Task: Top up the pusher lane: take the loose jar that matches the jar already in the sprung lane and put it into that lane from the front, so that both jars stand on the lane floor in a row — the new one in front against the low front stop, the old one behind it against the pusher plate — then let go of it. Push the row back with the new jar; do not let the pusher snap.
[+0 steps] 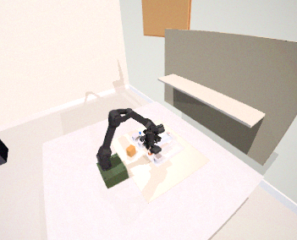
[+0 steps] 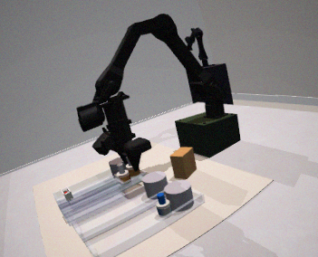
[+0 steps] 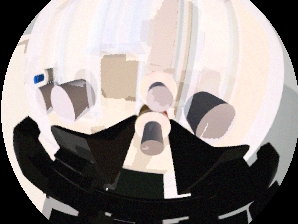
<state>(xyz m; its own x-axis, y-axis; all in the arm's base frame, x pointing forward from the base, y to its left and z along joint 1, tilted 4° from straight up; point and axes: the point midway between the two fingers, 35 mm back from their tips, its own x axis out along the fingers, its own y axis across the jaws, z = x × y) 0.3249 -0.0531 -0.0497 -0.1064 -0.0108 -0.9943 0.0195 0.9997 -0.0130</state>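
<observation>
The clear sprung lane is 140 mm ahead of my gripper tip, 20 mm to the left of it and 20 mm below it. Also, from my gripper tip: orange-brown box: 110 mm to the left, 100 mm behind; wall shelf: 500 mm ahead, 330 mm above, 30 mm to the right.
</observation>
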